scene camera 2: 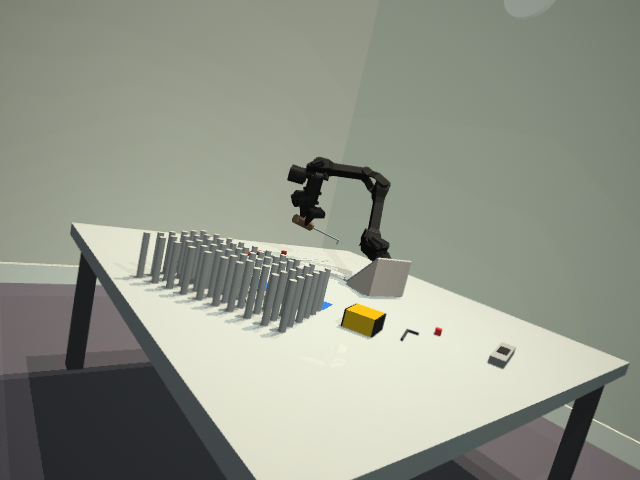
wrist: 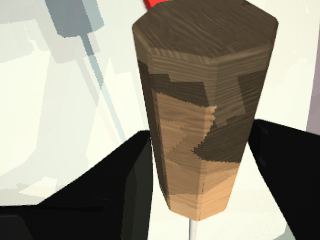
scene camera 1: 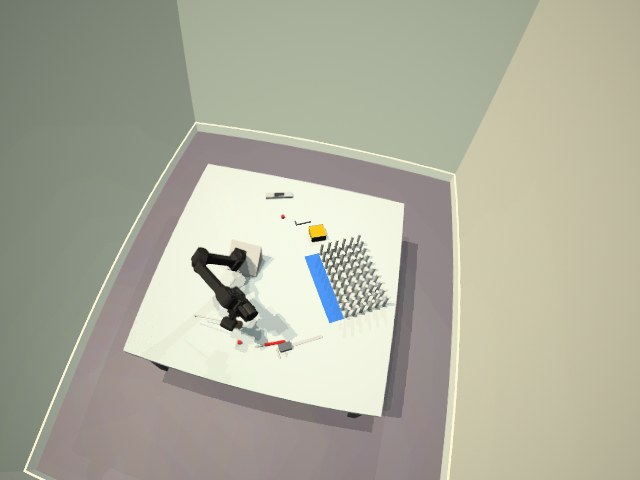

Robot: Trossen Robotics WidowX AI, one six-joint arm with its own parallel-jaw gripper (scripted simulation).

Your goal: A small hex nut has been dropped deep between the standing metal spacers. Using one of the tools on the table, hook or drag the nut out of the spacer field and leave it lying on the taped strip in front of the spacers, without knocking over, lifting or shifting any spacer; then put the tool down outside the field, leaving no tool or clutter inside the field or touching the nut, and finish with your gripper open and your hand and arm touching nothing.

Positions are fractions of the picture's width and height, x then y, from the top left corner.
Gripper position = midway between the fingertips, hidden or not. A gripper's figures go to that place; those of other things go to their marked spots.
Scene:
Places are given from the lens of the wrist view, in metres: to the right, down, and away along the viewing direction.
gripper (wrist: 0.62, 0.56): 0.01, 0.01, 0.10
wooden-handled pick tool (wrist: 0.63, 0.31): 0.01, -0.01, 0.05

